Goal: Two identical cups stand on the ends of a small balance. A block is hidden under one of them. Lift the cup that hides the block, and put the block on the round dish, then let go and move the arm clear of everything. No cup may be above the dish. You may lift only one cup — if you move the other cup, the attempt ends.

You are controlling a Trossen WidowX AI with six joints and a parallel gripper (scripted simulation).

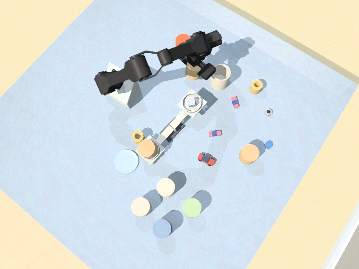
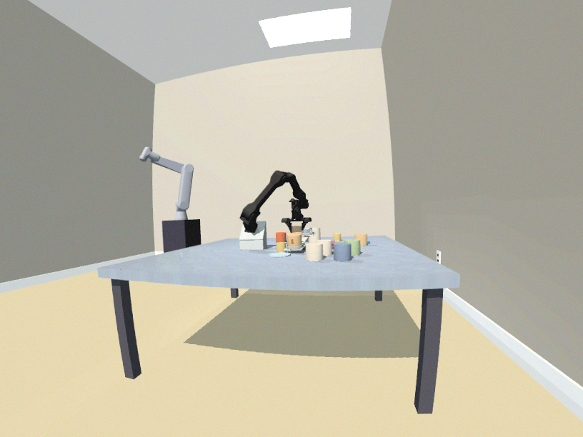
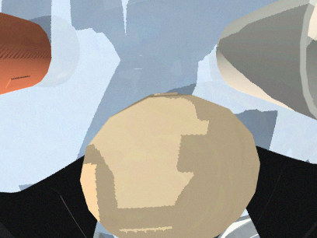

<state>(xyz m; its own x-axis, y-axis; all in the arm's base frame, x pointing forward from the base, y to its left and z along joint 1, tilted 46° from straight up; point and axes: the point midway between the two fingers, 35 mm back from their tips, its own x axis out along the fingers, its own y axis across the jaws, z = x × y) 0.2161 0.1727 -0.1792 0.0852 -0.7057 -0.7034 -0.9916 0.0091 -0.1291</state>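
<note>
My gripper tip is now 90 mm short of the grey-white block, 130 mm to the left of it and 20 mm below it. Also, from my gripper tip: orange cylinder 120 mm behind, 80 mm to the left, 30 mm below; then nut 360 mm ahead, 60 mm to the left, 60 mm below; then red car 270 mm ahead, 270 mm to the right, 50 mm below.
</note>
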